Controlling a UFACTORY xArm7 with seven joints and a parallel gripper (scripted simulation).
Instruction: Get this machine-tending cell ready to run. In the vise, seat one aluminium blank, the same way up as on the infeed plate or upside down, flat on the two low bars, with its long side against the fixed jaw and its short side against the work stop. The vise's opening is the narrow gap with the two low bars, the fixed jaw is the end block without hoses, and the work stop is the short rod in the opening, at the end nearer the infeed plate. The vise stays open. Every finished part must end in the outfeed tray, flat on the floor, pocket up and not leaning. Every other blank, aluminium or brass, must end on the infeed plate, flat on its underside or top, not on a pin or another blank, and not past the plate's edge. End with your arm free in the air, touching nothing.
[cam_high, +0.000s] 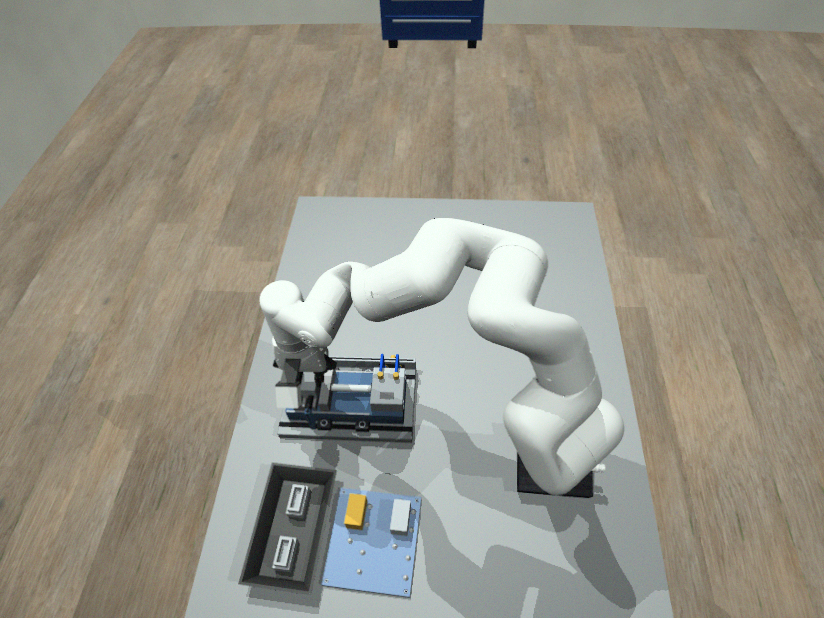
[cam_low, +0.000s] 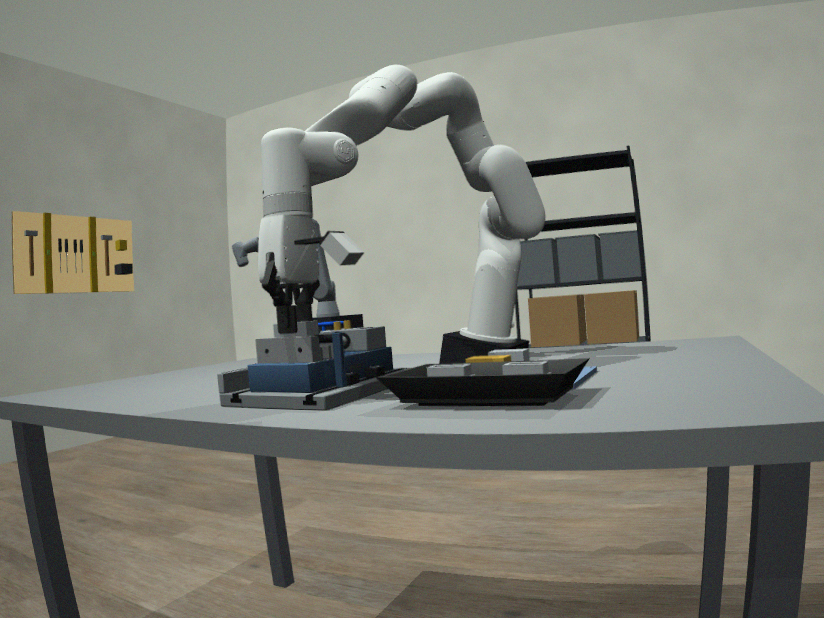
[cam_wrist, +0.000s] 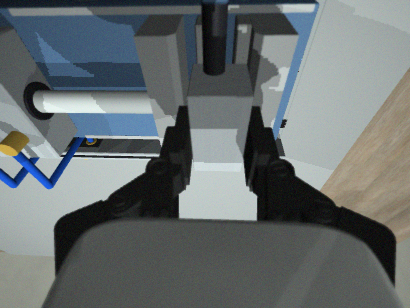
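Right now the fixed jaw is 3 cm ahead of my hand and 4 cm below it. Round my hand: white piston rod (9 cm behind, 1 cm to the right, 4 cm below); brass blank (16 cm behind, 23 cm to the left, 10 cm below); vise (7 cm behind, 1 cm to the right, 8 cm below).
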